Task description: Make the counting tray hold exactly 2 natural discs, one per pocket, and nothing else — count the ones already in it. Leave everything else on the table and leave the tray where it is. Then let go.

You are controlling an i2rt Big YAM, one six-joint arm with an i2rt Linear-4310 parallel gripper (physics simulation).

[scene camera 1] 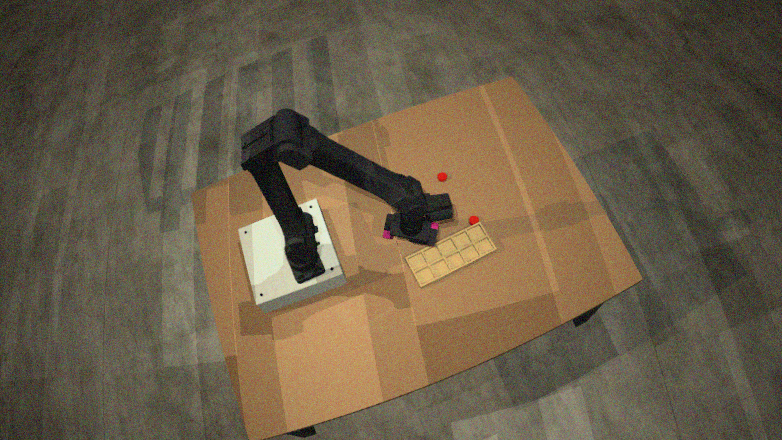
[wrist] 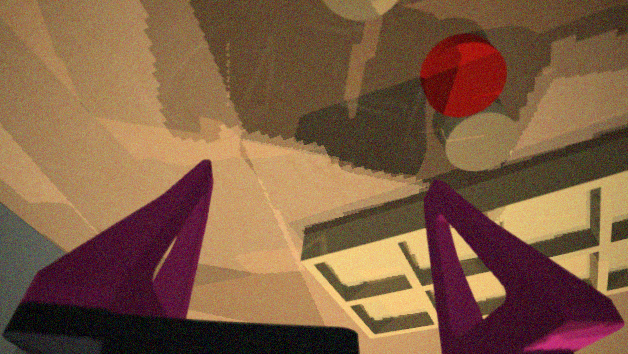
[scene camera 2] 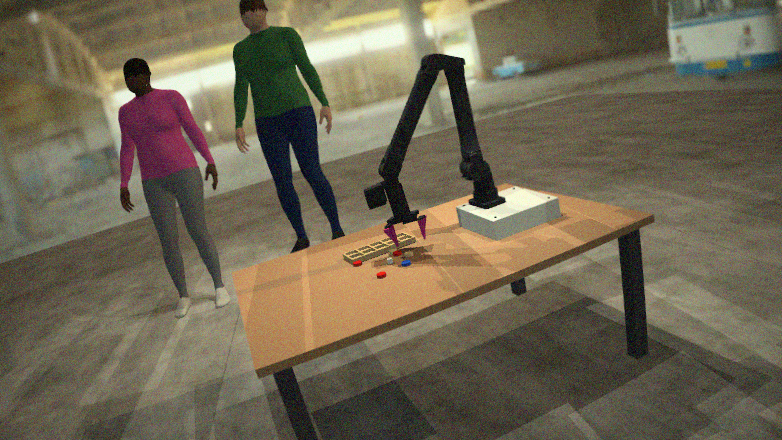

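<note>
The tan counting tray (scene camera 1: 459, 267) (scene camera 2: 377, 253) (wrist: 370, 224) lies on the table, and its visible pockets look empty. A natural disc (wrist: 481, 141) lies beside the tray's long wall, touching or close to a red disc (wrist: 465, 75) (scene camera 2: 397, 253). Another pale disc (wrist: 360, 7) is cut off by the wrist view's top edge. In scene camera 2 a natural disc (scene camera 2: 409, 253) shows behind the blue disc. My gripper (scene camera 1: 410, 229) (scene camera 2: 411, 242) (wrist: 324, 180) is open and empty, pointing down above the table by the tray's near end; its right finger overlaps the tray in the wrist view.
A blue disc (scene camera 2: 405, 263) and a small whitish piece (scene camera 2: 389, 261) lie near the natural disc. One red disc (scene camera 1: 474, 220) (scene camera 2: 357, 263) is by the tray's far end; another (scene camera 1: 442, 176) (scene camera 2: 381, 274) lies farther out. The arm's white base box (scene camera 1: 262, 268) (scene camera 2: 508, 210) stands on the table.
</note>
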